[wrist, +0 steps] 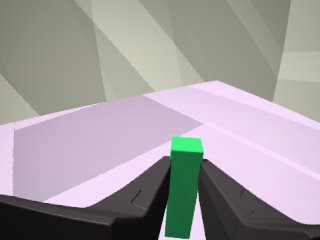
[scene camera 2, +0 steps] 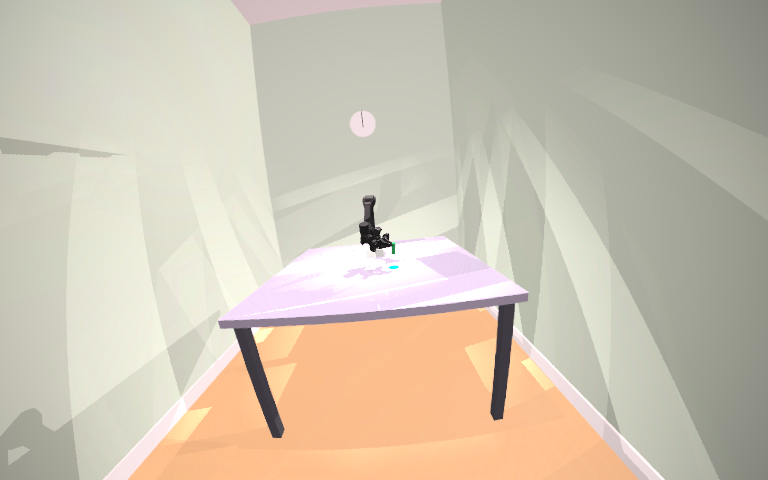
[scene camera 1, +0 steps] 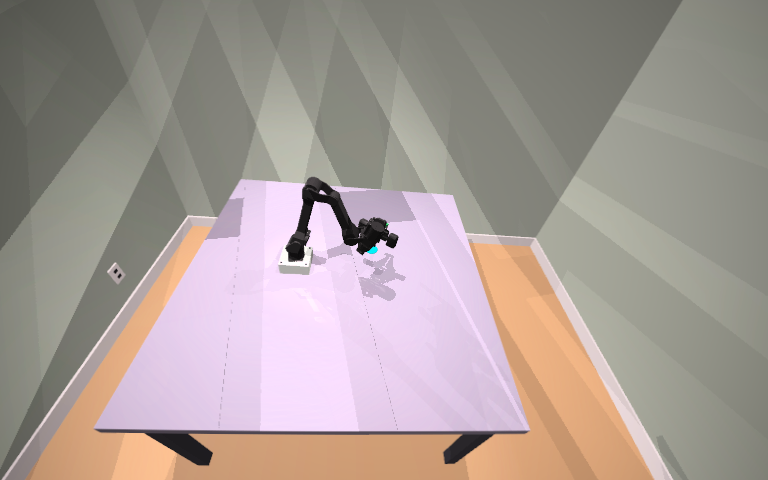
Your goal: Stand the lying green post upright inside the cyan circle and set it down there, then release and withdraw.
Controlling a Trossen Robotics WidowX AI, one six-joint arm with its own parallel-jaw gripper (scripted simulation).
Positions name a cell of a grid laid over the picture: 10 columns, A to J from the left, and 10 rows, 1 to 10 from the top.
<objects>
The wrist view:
my gripper: F7
green post: F7, held by my gripper
</objects>
